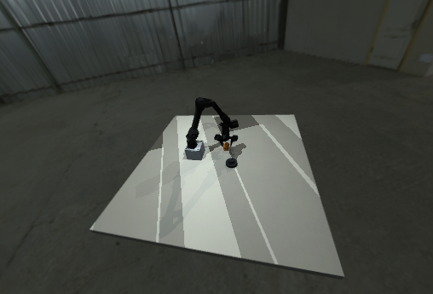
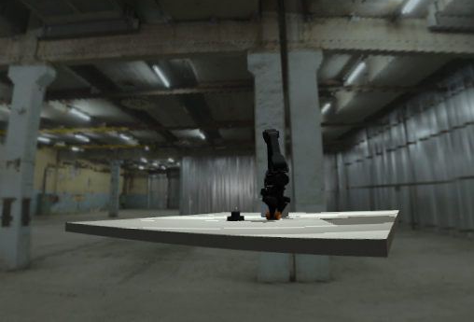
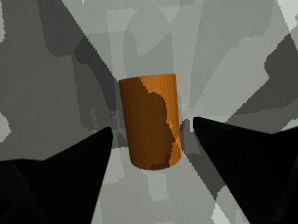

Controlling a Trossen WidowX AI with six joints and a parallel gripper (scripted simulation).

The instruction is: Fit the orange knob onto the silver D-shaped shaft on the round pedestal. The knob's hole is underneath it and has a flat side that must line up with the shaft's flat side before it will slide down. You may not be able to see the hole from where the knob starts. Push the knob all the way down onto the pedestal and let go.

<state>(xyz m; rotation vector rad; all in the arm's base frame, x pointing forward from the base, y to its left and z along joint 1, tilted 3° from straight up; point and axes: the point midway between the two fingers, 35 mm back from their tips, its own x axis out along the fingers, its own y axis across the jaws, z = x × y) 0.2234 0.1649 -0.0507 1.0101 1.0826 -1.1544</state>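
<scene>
My gripper tip is 170 mm to the left of the dark round pedestal, 100 mm short of it and 20 mm below it. Round my gripper tip: orange knob (10 mm above).
</scene>
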